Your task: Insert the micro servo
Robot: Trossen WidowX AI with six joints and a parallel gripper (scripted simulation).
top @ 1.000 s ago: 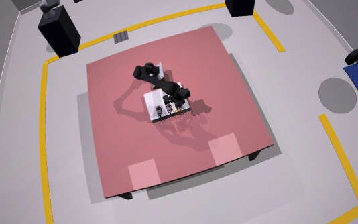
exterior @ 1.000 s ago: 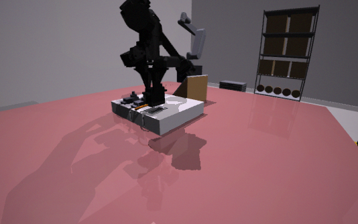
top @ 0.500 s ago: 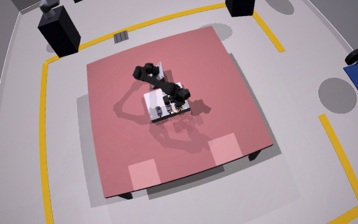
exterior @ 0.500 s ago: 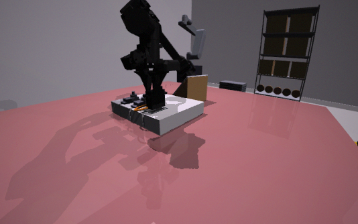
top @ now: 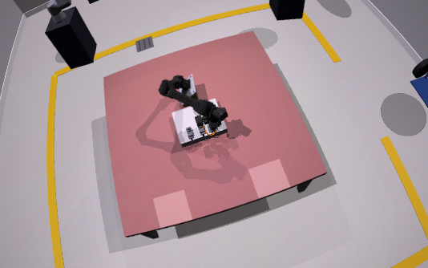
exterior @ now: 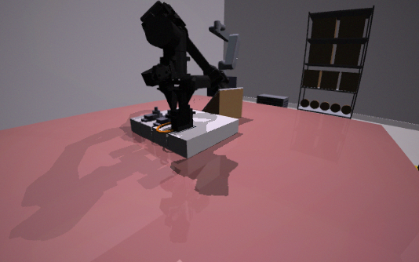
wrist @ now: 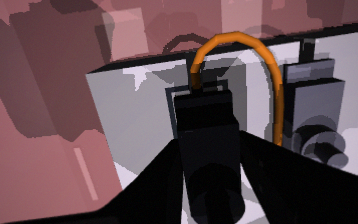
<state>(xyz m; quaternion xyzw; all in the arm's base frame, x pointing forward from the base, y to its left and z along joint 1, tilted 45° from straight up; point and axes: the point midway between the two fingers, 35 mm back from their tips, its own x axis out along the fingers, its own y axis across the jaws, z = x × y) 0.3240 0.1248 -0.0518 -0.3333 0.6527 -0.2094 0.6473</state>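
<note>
Now: the white deck block 11 cm behind my gripper tip, 9 cm to the right of it and 7 cm below it.
</note>
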